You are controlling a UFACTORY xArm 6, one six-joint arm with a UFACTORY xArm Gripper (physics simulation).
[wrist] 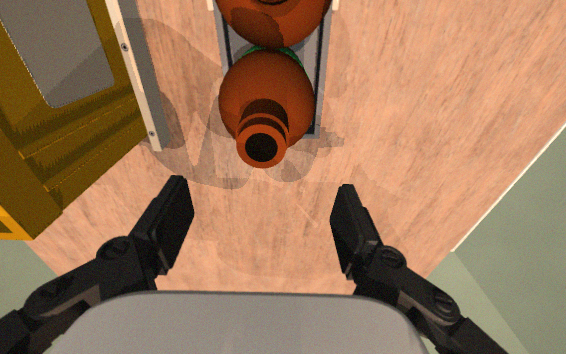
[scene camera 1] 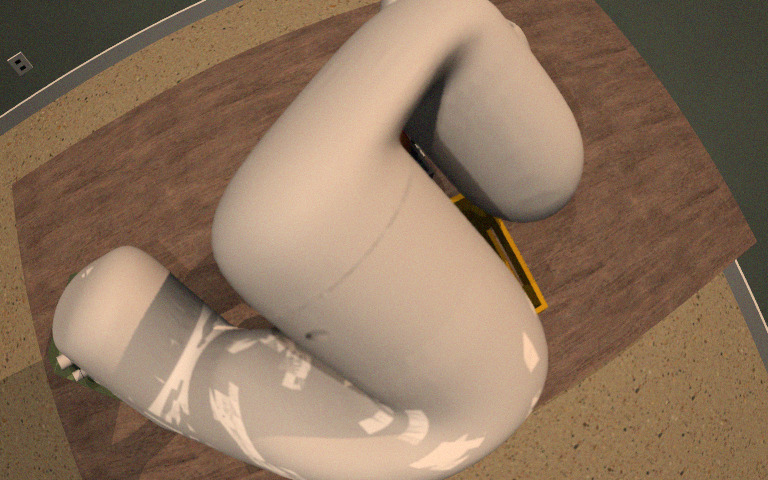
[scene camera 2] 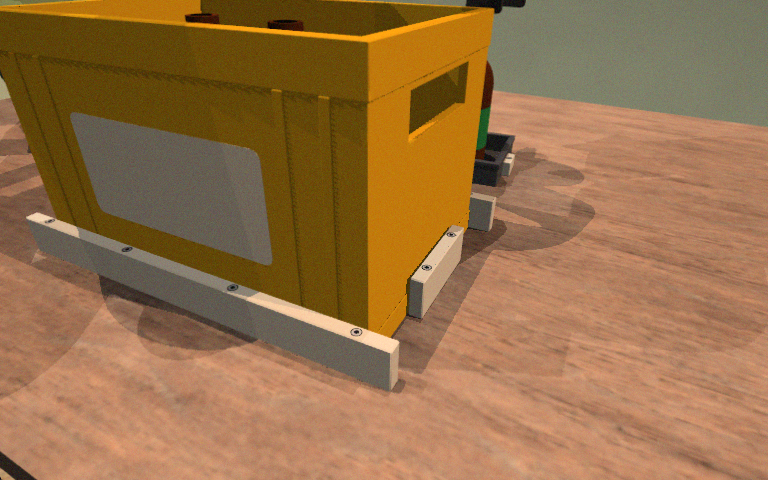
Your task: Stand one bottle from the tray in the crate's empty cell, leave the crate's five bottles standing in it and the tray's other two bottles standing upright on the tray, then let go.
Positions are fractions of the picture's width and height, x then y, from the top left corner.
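Observation:
There's the gripper (wrist: 0.47,0.56) to be seen, and a green-labelled bottle (wrist: 0.47,0.29) as well. You'd also find a long pale rail (scene camera 2: 0.49,0.75).

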